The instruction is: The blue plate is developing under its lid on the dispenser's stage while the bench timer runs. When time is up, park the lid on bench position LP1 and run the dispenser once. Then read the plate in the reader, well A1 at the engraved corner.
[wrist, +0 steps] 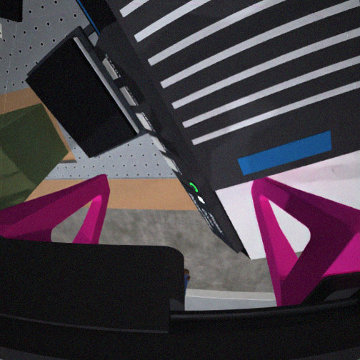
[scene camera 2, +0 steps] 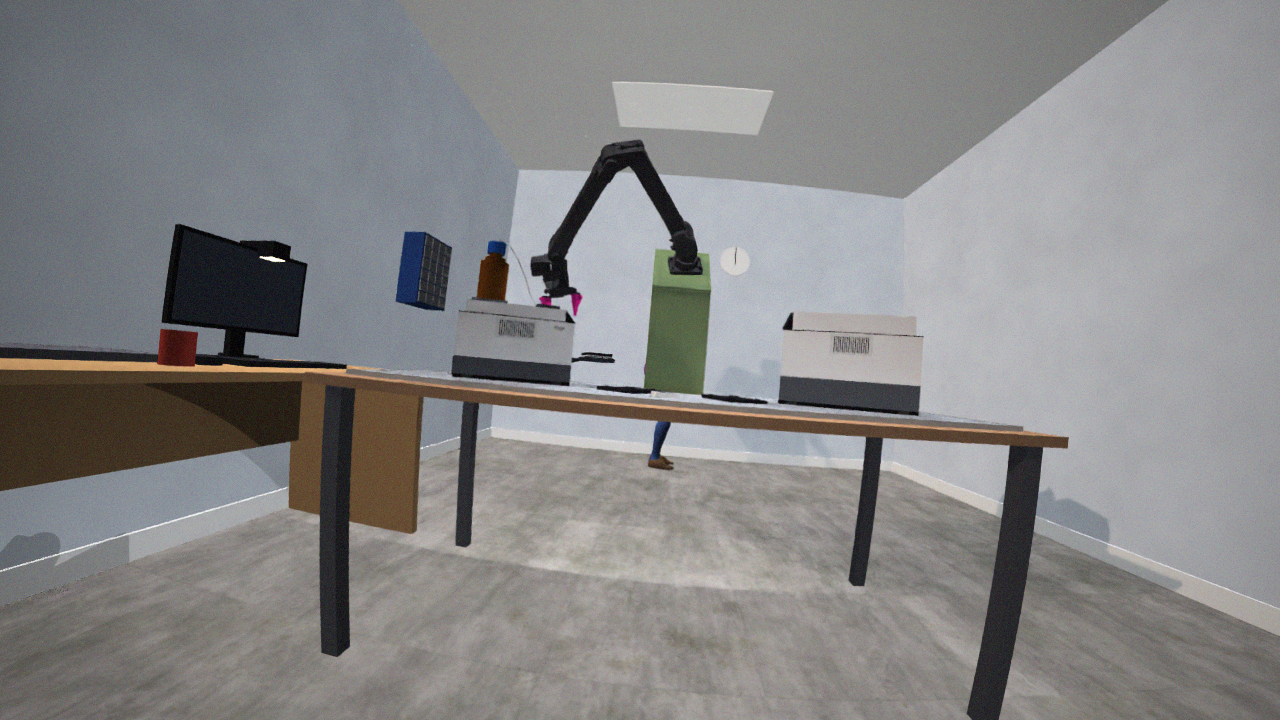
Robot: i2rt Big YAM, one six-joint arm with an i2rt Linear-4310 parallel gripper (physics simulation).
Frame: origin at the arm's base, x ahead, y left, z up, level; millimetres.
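Seen in the pictures: arm's base, origin of the base link: [scene camera 2: 684,267].
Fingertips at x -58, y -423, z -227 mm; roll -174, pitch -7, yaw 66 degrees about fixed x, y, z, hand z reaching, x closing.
Offsets run from my fingertips to a thing's top centre. "pt": to the spot under its first point.
The dispenser @[pt dy -147, dx +260, dz -124 mm] [scene camera 2: 512,344] [wrist: 225,170], a white and dark box with a brown bottle on top, stands at the left of the bench. Its slotted dark top, blue label and front keys show in the wrist view, with a small green light [wrist: 193,187]. A flat black rectangular piece [wrist: 82,92] sticks out at its front, at the stage; I cannot tell lid from stage, and the blue plate does not show. My gripper [scene camera 2: 560,307] [wrist: 180,182] is open and empty, above the dispenser's front end. The reader appears to be the white and dark box @[dy +896, dx +383, dz +48 mm] [scene camera 2: 850,367] at the right.
A green pillar [scene camera 2: 677,331] [wrist: 30,145] carries the arm behind the bench. The brown bottle @[pt dy -227, dx +237, dz +69 mm] [scene camera 2: 492,277] with a blue cap and thin tube rises beside the gripper. Two dark flat pieces lie between the boxes. A monitor [scene camera 2: 234,286] and red cup [scene camera 2: 177,347] stand on the side desk.
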